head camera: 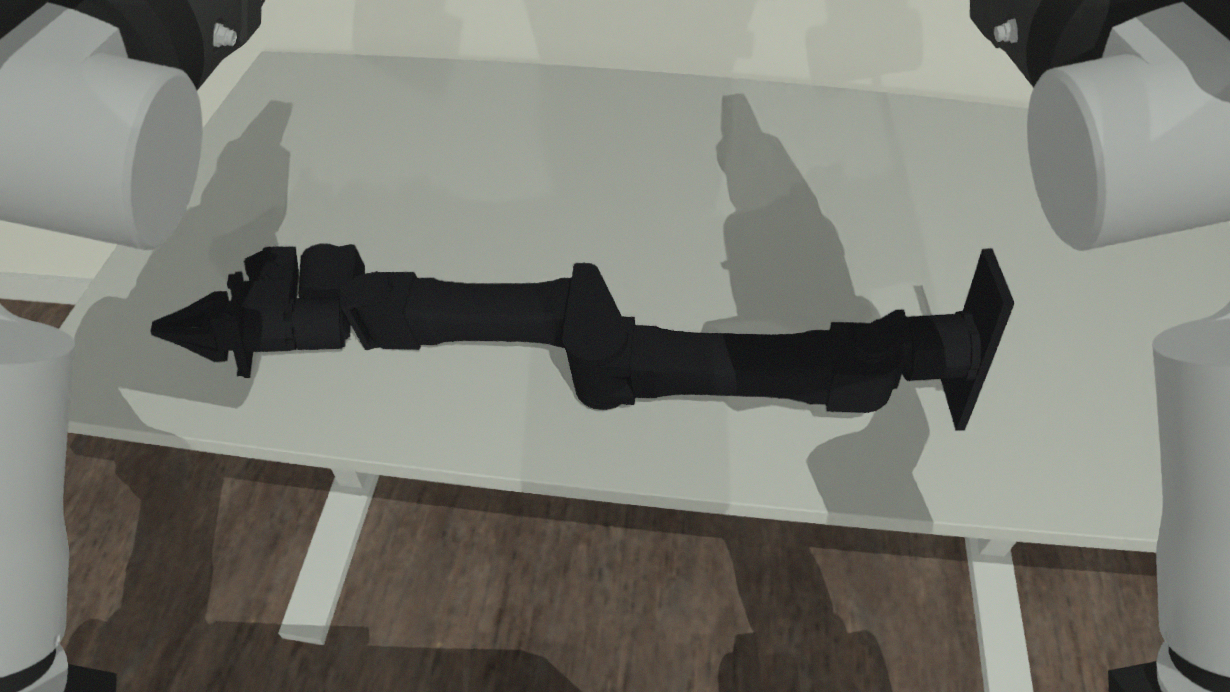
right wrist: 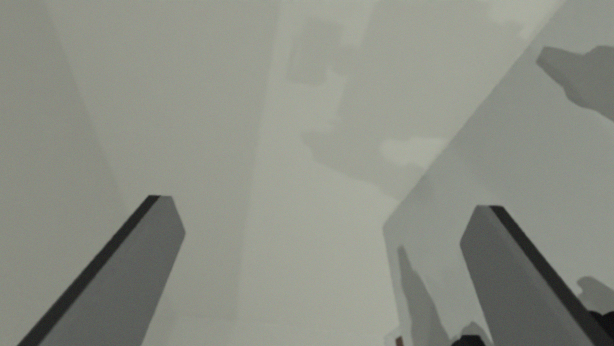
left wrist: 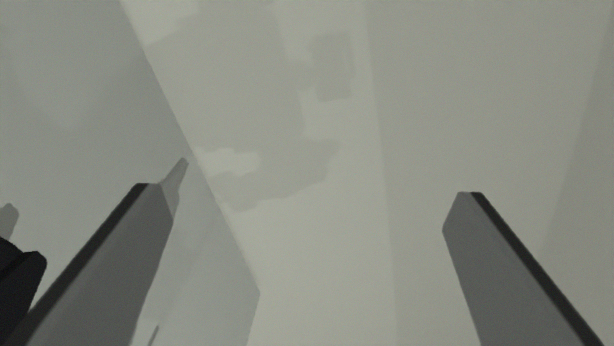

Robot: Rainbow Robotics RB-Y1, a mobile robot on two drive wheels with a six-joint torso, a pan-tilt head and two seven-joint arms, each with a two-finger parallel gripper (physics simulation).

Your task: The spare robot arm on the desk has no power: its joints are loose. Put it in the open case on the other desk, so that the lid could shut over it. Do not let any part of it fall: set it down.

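Places are measured from the robot's base along level axes (x ahead, y left, z up), in centimetres.
Pixels of known places: left gripper, fingertip midpoint: (left wrist: 309, 206); right gripper, fingertip midpoint: (right wrist: 319, 219).
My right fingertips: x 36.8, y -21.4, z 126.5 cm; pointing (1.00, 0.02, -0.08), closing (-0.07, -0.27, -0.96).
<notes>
Ahead of a thing's pixels: the offset from my right fingertips to its middle. "spot": to the spot under its first point. Level surfaces: height alone.
The spare robot arm (head camera: 481, 311) is black and lies stretched out across the white desk @(dz -54.4 cm) (head camera: 464, 438) (left wrist: 90, 140) (right wrist: 500, 160) in the head view. Its pointed gripper end is at the left, its elbow in the middle and its square base plate @(spot: dy -14.1, dx +0.5, dz -41.2 cm) (head camera: 983, 344) stands on edge at the right. My left gripper (left wrist: 309, 206) is open, with the desk edge and wall seen past its fingers; a black part @(spot: dy +24.3, dx +10.1, dz -43.5 cm) (left wrist: 22, 275) shows at lower left. My right gripper (right wrist: 319, 219) is open and empty; black bits @(spot: dy +50.8, dx +19.9, dz -48.9 cm) (right wrist: 470, 341) show at its view's bottom right. The open case does not show.
A pale wall (head camera: 636, 34) (left wrist: 310, 240) (right wrist: 310, 260) stands behind the desk. White desk legs (head camera: 331, 559) (head camera: 999, 611) rise from the brown wooden floor @(dz -126.4 cm) (head camera: 550, 585). My own white arm parts (head camera: 163, 159) (head camera: 1066, 159) flank the desk. Shadows fall across the desk.
</notes>
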